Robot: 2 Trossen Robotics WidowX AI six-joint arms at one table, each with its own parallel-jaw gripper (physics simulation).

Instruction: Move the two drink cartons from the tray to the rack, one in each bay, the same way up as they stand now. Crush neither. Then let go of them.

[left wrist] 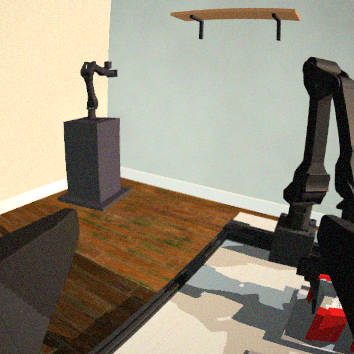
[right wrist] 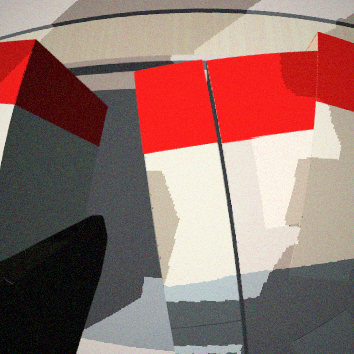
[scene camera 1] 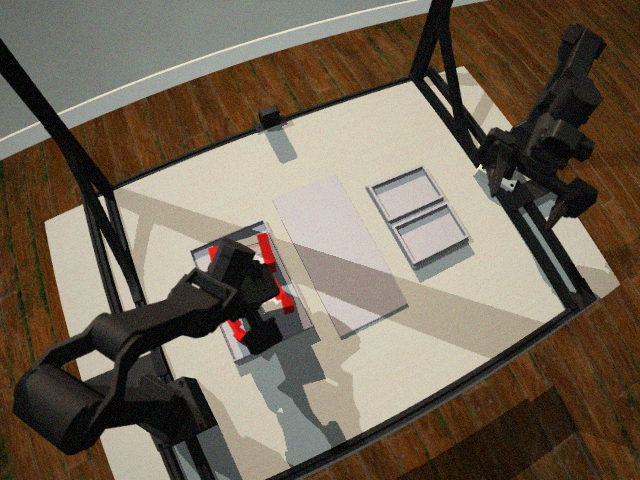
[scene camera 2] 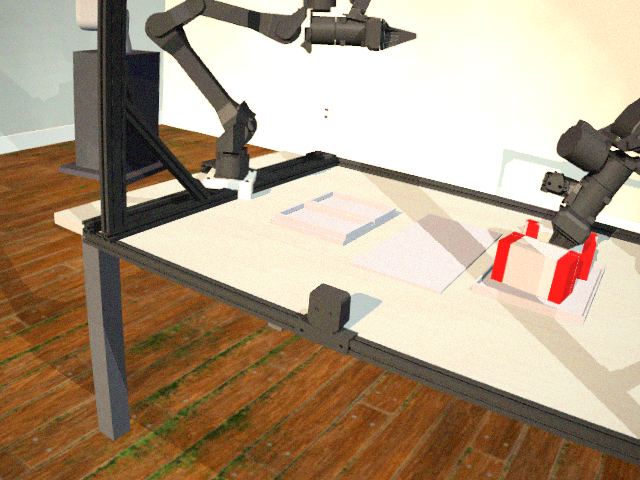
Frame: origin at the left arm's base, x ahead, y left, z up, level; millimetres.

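Where they show: left gripper, fingertip midpoint: (left wrist: pixel 203 225) (scene camera 1: pixel 520 213) (scene camera 2: pixel 413 35); right gripper, fingertip midpoint: (left wrist: pixel 332 316) (right wrist: pixel 218 222); left arm's base at its link origin: (scene camera 2: pixel 230 175); right arm's base at its link origin: (left wrist: pixel 296 223) (scene camera 1: pixel 170 413).
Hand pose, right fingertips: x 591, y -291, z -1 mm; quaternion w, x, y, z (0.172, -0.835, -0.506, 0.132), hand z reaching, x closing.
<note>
Things, the pixels of their top centre, and the offset from my right fingertips. "pt": a spot on its surface instead. Level surfaces: height alone.
- grey tray at its top centre: (right wrist: pixel 109 249) (scene camera 2: pixel 545 272) (scene camera 1: pixel 248 286) (left wrist: pixel 350 322) dx -10, dy -46, dz -19 mm
- far carton at its top centre: (scene camera 2: pixel 540 247) (scene camera 1: pixel 241 254) dx -45, dy -81, dz +40 mm
- two-bay rack at its top centre: (scene camera 2: pixel 338 210) (scene camera 1: pixel 418 210) dx -361, dy +167, dz -15 mm
- flat pale mat at its surface level: dz -30 mm
- black frame with corner posts, surface spot: (scene camera 2: pixel 113 119) pt dx -734, dy -33, dz +171 mm
- small black camera box at a spot on its surface: (scene camera 2: pixel 329 305) (scene camera 1: pixel 264 111) pt dx -379, dy -271, dz +7 mm
Two white drink cartons with red end bands lie side by side in the grey tray (scene camera 1: pixel 242 232) (right wrist: pixel 119 168) at the left. The far carton (scene camera 1: pixel 267 248) (scene camera 2: pixel 528 267) (right wrist: pixel 53 88) lies free. My right gripper (scene camera 1: pixel 258 310) is open and low over the tray, its fingers astride the near carton (scene camera 1: pixel 285 300) (right wrist: pixel 197 197) (left wrist: pixel 326 323). One dark finger (right wrist: pixel 53 281) hangs between the two cartons; the other is out of the wrist view. My left gripper (scene camera 1: pixel 496 178) (scene camera 2: pixel 404 34) (left wrist: pixel 203 225) is open and empty, high at the table's edge. The two-bay rack (scene camera 1: pixel 419 215) (scene camera 2: pixel 337 224) stands empty.
A flat pale mat (scene camera 1: pixel 328 224) (scene camera 2: pixel 413 257) lies between the tray and the rack. A black frame with corner posts (scene camera 1: pixel 432 43) (scene camera 2: pixel 113 119) runs around the table. A small black camera box (scene camera 1: pixel 269 115) (scene camera 2: pixel 329 305) sits on the table's edge.
</note>
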